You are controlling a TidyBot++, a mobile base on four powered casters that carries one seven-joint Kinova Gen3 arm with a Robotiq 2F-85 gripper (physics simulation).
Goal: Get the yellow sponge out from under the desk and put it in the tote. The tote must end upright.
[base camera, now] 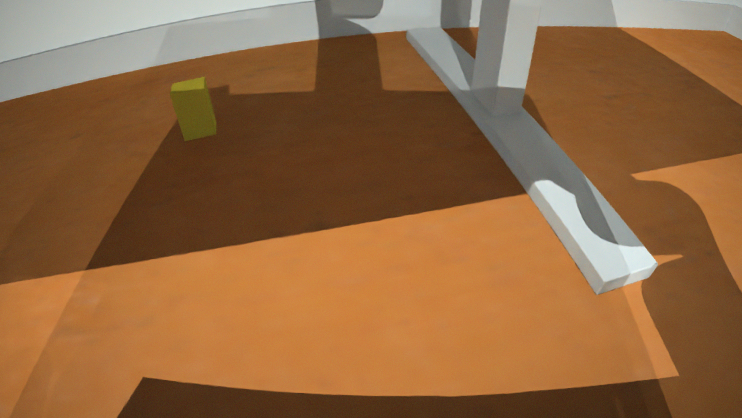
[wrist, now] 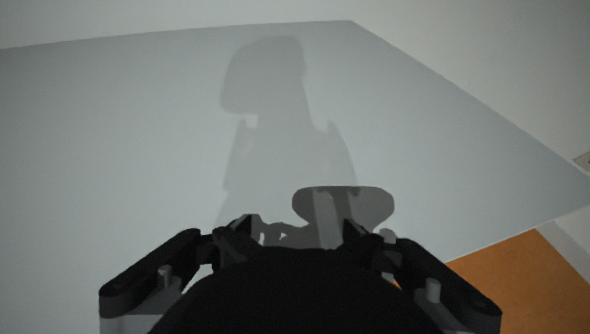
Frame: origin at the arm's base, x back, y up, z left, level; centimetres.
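Seen in the pictures: gripper, fingertip midpoint: (wrist: 297, 227).
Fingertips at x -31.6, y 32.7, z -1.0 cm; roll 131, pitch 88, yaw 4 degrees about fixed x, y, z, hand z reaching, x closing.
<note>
Offsets run from my fingertips to a thing's top centre. "spot": to the spot under its first point. Level surfaces: height alone.
The yellow sponge @[dy -64.0, dx -33.1, dz +30.3 cm] (base camera: 195, 111) stands upright on the floor at the upper left of the base camera view, at the edge of the desk's shadow. The desk shows in the base camera view as a grey leg @[spot: dy -60.3, dx -32.9, dz -15.1 cm] (base camera: 502, 57) on a long foot, right of the sponge; in the wrist view its pale top @[dy -0.4 cm] (wrist: 125, 150) fills much of the picture. My gripper (wrist: 297, 227) is open and empty, above the desk top, with its shadow on it. The sponge does not show in the wrist view. The tote does not show in either view.
The desk's foot (base camera: 511, 140) runs from the back wall towards the lower right, its near end in the light. The wall's skirting @[spot: dy -69.3, dx -66.2, dz +34.2 cm] (base camera: 233, 38) runs behind the sponge. Orange floor @[dy -72.4 cm] (wrist: 520, 280) shows past the desk's edge in the wrist view.
</note>
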